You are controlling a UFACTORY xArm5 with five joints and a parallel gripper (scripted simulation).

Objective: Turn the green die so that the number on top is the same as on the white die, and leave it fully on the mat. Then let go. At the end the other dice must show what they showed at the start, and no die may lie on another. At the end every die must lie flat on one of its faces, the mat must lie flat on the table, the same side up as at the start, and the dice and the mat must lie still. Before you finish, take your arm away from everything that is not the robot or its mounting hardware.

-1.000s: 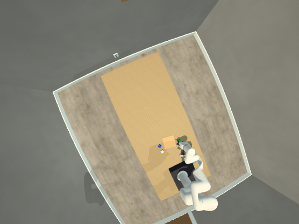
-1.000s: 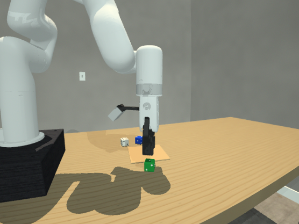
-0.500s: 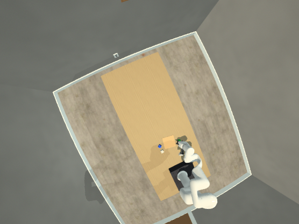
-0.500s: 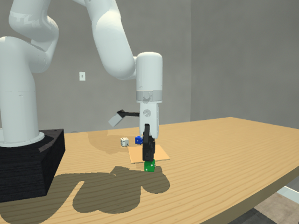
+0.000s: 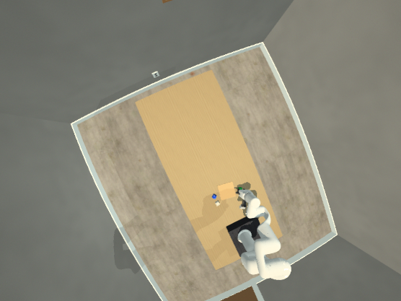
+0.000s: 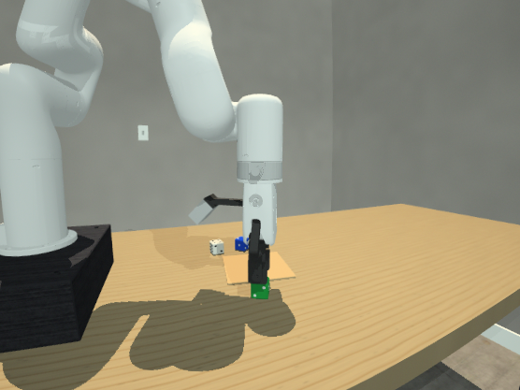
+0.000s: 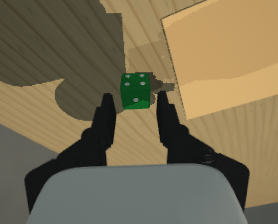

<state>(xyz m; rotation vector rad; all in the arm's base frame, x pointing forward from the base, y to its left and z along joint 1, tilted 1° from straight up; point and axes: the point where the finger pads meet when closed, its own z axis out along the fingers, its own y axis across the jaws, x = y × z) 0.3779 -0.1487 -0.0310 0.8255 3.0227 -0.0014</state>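
Now: the green die 40 mm below my hand. The rest, counted from my hand: blue die (230 mm to the left, 50 mm ahead, 40 mm below); then tan mat (110 mm to the left, 50 mm below, 40 mm ahead); then white die (240 mm to the left, 40 mm below, 20 mm behind).
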